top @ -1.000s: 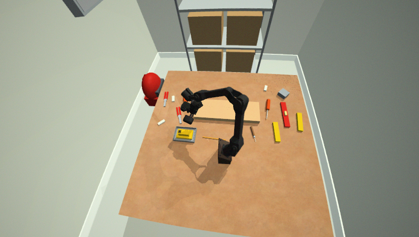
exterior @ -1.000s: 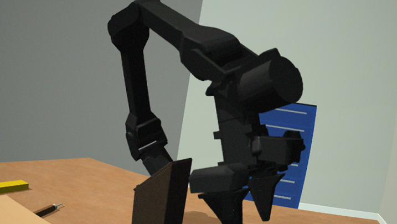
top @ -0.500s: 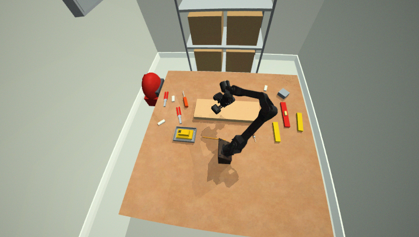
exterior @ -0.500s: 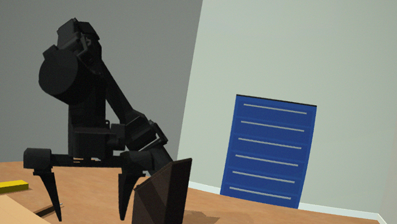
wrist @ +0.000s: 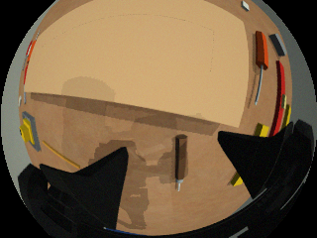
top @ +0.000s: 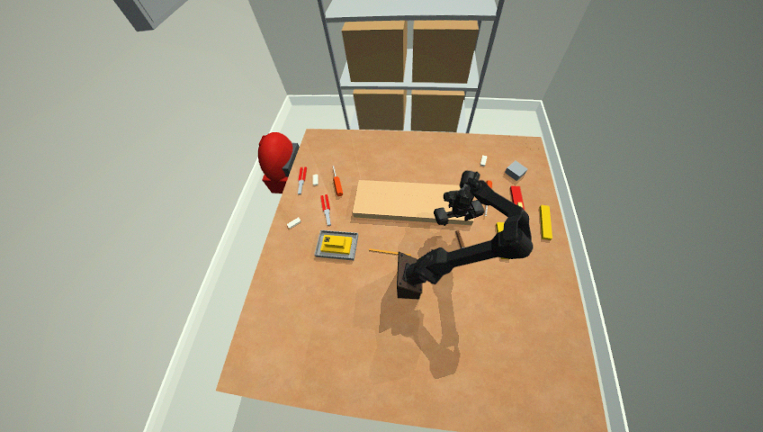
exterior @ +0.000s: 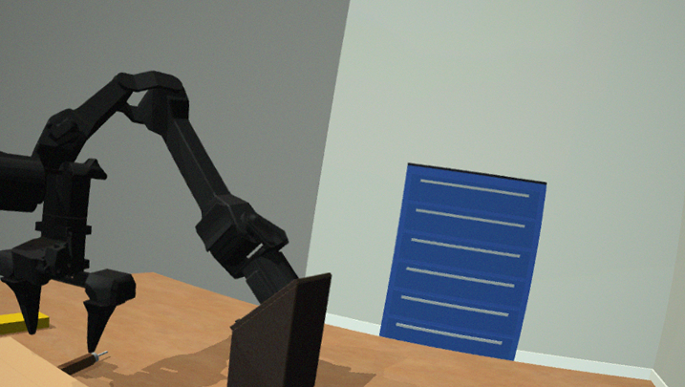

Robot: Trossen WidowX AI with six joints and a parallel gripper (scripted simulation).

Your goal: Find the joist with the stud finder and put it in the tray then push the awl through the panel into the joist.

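Right now the awl is 80 mm behind my gripper tip, 50 mm to the right of it and 50 mm below it. The rest, counted from my gripper tip: red level: 160 mm ahead, 280 mm to the right, 40 mm below; then grey block: 370 mm ahead, 260 mm to the right, 40 mm below; then grey tray: 180 mm behind, 460 mm to the left, 40 mm below.
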